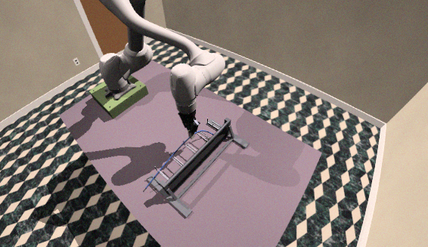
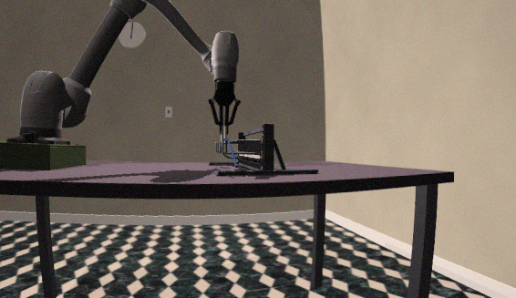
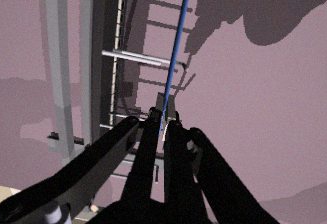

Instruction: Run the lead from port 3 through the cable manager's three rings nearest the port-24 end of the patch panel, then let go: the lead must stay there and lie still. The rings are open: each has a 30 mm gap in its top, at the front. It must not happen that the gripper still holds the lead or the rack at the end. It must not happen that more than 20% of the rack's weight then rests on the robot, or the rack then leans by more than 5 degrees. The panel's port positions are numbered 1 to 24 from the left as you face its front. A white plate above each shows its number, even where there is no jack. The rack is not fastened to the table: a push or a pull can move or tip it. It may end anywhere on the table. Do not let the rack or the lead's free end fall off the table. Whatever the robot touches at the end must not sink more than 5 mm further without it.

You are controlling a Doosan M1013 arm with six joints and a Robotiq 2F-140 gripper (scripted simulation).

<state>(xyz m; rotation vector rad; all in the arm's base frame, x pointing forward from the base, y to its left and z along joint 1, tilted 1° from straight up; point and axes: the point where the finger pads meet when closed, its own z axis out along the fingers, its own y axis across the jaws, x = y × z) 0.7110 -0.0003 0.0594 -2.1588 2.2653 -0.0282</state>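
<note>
Now: the rack 100 mm ahead of my hand, 60 mm below it and 50 mm to the right of it.
</note>
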